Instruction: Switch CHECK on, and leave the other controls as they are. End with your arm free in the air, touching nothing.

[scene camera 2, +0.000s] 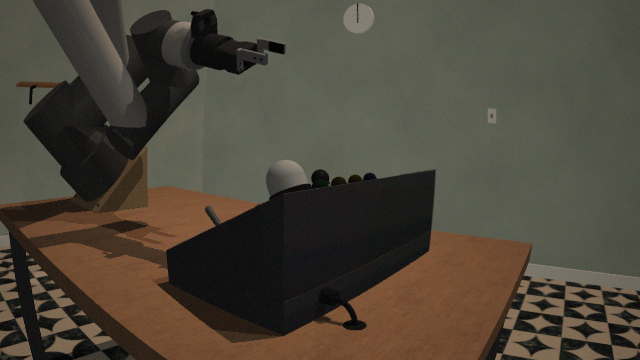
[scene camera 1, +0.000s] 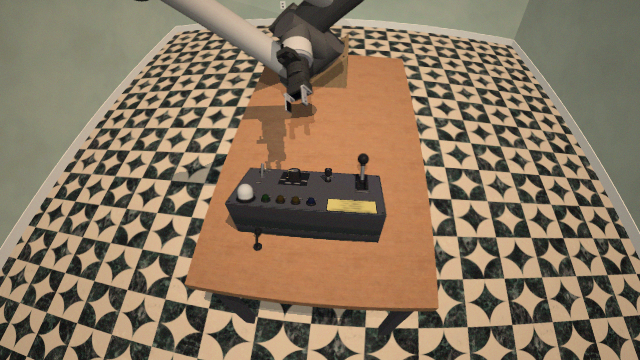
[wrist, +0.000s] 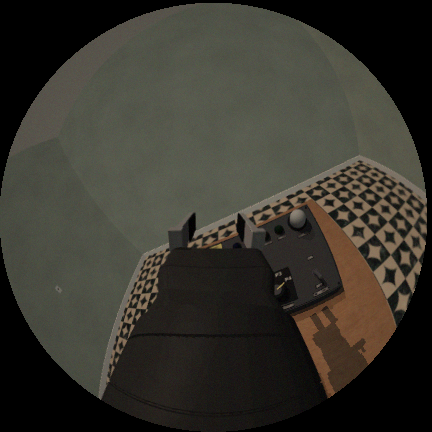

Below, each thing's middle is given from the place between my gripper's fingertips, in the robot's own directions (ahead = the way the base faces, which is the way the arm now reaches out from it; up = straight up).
Labels:
The dark console (scene camera 2: 310, 249) is 11 cm ahead of my hand, 3 cm to the left of it and 29 cm below it.

